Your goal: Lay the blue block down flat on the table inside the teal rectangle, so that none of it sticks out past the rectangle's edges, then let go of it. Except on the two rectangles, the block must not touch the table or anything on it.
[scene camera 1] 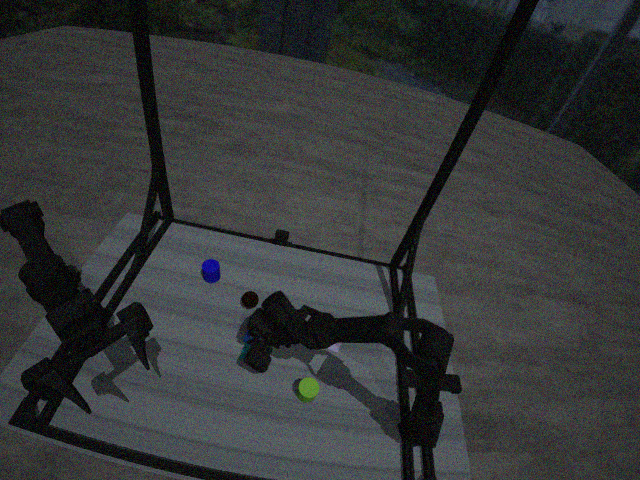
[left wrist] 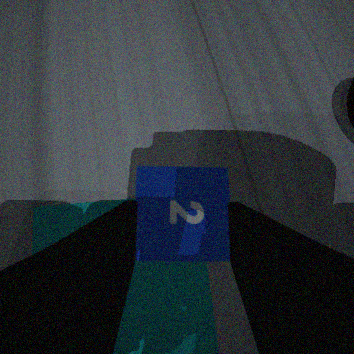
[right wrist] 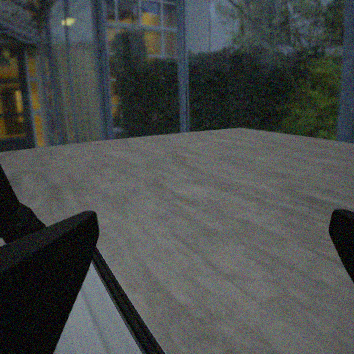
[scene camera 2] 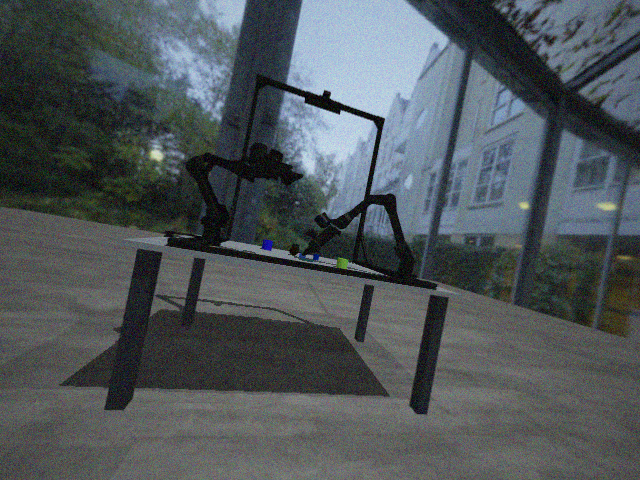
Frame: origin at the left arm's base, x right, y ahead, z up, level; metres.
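Seen in the pictures: left gripper, between the fingertips: (scene camera 1: pixel 250 337) (left wrist: pixel 181 212) (scene camera 2: pixel 302 254); right gripper, between the fingertips: (scene camera 1: pixel 119 389) (right wrist: pixel 214 222) (scene camera 2: pixel 298 171); left arm's base, origin of its link: (scene camera 1: pixel 414 432) (scene camera 2: pixel 404 276); right arm's base, origin of its link: (scene camera 2: pixel 209 240).
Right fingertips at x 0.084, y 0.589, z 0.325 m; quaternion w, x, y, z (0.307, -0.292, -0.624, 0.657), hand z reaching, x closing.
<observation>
Pixels of each thing's top centre, then the offset from my right fingertips to it. "pt": a spot on its surface instead.
- blue block, centre of its top: (left wrist: pixel 183 210) dx +0.232, dy -0.202, dz -0.318 m
- dark round object, centre of its top: (scene camera 1: pixel 250 294) (scene camera 2: pixel 294 246) dx +0.352, dy -0.205, dz -0.294 m
- small blue object, centre of its top: (scene camera 2: pixel 316 254) dx +0.279, dy -0.309, dz -0.313 m
- larger blue cylinder, centre of its top: (scene camera 1: pixel 210 265) (scene camera 2: pixel 268 240) dx +0.462, dy -0.087, dz -0.290 m
- green cylinder, centre of its top: (scene camera 1: pixel 309 387) (scene camera 2: pixel 343 258) dx +0.069, dy -0.334, dz -0.300 m
- lilac rectangle, a spot on its surface: (scene camera 1: pixel 334 347) pt dx +0.187, dy -0.438, dz -0.343 m
The blue block (left wrist: pixel 183 240), marked 2, is held between the fingers of my left gripper (left wrist: pixel 181 212), low over the teal rectangle (left wrist: pixel 167 300) (scene camera 1: pixel 241 355) (scene camera 2: pixel 306 258). In the left wrist view teal shows left of and below the block; the block covers part of the rectangle's right edge, and its top end reaches past the far edge in the picture. Grey table shows right of the teal. Whether the block touches down is hidden. In scene camera 1 the left arm covers most of block and rectangle. My right gripper (scene camera 1: pixel 118 390) (scene camera 2: pixel 295 179) (right wrist: pixel 214 222) is open, empty and high at the left.
A dark round object (scene camera 1: pixel 249 299) (scene camera 2: pixel 294 249) (left wrist: pixel 346 110) stands near the left gripper. A small blue object (scene camera 2: pixel 315 256) stands beside the teal rectangle. A larger blue cylinder (scene camera 1: pixel 210 271) (scene camera 2: pixel 267 244), a green cylinder (scene camera 1: pixel 308 388) (scene camera 2: pixel 342 263) and a lilac rectangle (scene camera 1: pixel 334 347) lie farther off.
</observation>
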